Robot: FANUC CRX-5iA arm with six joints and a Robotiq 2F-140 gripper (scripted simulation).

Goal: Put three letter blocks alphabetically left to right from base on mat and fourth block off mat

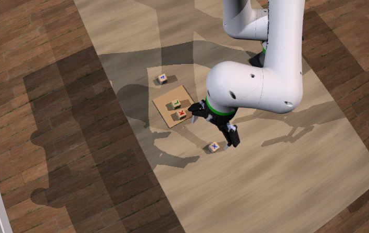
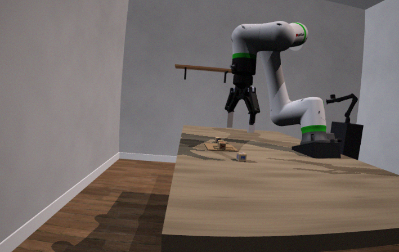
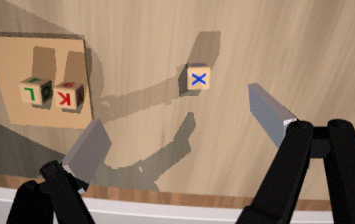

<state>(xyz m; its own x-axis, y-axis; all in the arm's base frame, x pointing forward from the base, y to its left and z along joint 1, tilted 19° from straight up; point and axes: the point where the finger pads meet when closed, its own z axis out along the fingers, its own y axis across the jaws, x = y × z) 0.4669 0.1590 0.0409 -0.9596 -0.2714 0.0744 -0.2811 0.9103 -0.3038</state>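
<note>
My gripper is now 1 cm past the X block, 3 cm to the right of it and 11 cm above it. Round my hand: red K block 2 cm ahead, 15 cm to the right, 10 cm below; then L block 2 cm ahead, 19 cm to the right, 10 cm below; then tan mat 2 cm ahead, 19 cm to the right, 12 cm below.
</note>
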